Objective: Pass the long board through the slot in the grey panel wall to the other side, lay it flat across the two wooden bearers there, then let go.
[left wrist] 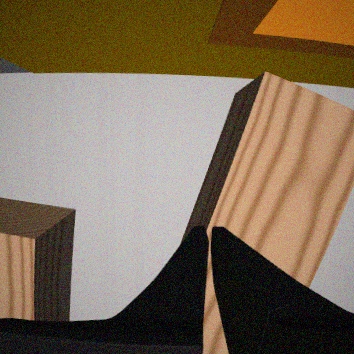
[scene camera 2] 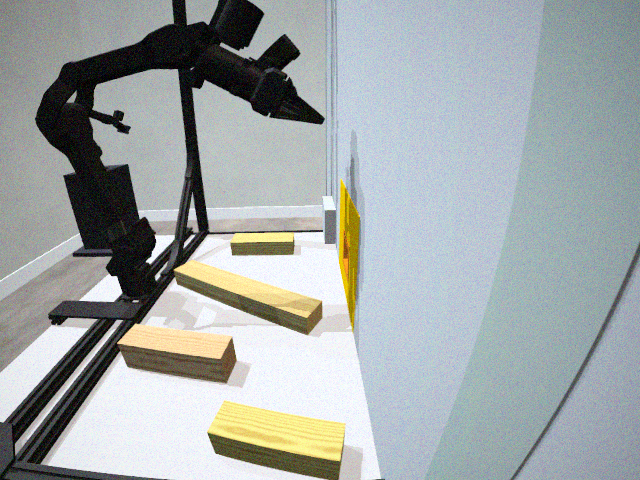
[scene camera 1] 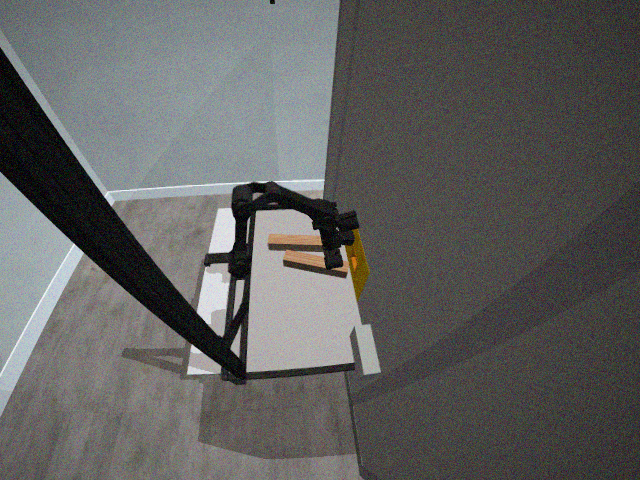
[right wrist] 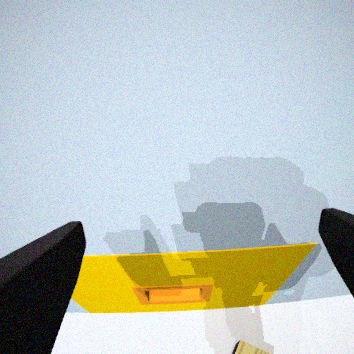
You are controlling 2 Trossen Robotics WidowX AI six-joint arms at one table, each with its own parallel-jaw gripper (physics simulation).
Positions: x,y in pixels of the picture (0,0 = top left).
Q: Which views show my right gripper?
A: Scene camera 2 and the right wrist view only.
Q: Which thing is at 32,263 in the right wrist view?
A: My right gripper.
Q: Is my right gripper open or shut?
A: Open.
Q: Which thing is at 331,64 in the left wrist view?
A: A grey panel wall.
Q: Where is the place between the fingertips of my left gripper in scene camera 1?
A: At 333,258
